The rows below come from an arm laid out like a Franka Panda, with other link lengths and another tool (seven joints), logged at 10 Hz.
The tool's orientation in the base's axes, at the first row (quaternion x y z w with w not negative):
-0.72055 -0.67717 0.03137 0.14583
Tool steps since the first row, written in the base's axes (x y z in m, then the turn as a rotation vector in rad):
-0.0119 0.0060 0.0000 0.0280 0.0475 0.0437
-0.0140 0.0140 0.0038 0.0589 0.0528 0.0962
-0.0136 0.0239 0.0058 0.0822 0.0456 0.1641
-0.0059 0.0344 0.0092 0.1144 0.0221 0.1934
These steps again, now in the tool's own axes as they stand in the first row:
0.0049 -0.0117 0.0039 0.0557 0.0141 -0.0406
0.0132 -0.0151 0.0021 0.0714 0.0305 -0.0974
0.0233 -0.0156 0.0018 0.0766 0.0362 -0.1691
0.0348 -0.0094 -0.0016 0.0605 0.0608 -0.2089

